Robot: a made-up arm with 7 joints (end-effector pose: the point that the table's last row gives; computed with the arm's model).
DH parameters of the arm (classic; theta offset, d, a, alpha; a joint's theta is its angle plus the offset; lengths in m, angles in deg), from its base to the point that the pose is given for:
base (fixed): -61.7 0 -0.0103 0
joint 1: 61.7 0.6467 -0.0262 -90
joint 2: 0 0.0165 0.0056 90
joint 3: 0 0.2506 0.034 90
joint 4: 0 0.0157 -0.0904 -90
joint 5: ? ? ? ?
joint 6: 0 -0.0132 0.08 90
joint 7: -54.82 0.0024 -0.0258 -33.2
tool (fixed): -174.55 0.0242 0 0
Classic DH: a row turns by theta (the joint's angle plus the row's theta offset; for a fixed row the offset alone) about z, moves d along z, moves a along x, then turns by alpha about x.
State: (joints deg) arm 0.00 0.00 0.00 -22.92 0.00 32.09 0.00
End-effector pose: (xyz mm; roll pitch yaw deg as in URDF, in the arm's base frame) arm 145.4 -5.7 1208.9 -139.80 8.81 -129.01
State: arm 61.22 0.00 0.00 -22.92 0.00 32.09 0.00
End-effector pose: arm 80.4 133.7 1208.9 -139.80 8.81 -67.79
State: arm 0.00 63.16 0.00 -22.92 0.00 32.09 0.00
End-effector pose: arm 550.2 -5.7 743.1 167.71 -29.07 -118.53
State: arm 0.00 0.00 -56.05 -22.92 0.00 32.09 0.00
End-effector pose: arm 44.0 -133.6 1208.9 -139.80 8.81 174.94
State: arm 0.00 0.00 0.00 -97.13 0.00 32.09 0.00
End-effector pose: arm 345.6 -5.7 850.4 156.02 -33.84 -112.41
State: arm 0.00 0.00 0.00 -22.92 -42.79 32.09 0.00
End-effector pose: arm 112.3 -66.1 1222.8 -125.87 0.18 -167.60
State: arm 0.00 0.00 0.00 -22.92 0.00 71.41 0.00
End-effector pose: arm 134.1 -5.7 1261.0 -104.81 30.84 -116.58
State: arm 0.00 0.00 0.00 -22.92 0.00 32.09 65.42
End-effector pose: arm 121.9 14.8 1205.1 -149.36 11.83 164.52
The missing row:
joint 5: 0 0.3191 0.0187 90
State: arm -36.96 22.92 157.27 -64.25 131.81 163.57 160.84
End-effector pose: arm 62.8 223.8 1198.7 4.67 -17.62 16.65
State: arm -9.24 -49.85 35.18 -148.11 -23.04 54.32 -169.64
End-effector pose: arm 174.2 118.6 750.8 179.51 66.13 14.46
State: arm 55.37 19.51 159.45 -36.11 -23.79 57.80 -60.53
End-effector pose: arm -160.7 67.6 1260.0 -110.56 -11.29 121.65
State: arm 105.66 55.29 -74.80 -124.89 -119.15 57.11 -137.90
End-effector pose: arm 376.6 190.5 706.6 28.53 -6.24 -12.85
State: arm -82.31 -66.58 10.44 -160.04 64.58 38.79 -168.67
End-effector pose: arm 160.7 -82.8 824.6 -75.36 -6.79 -16.02
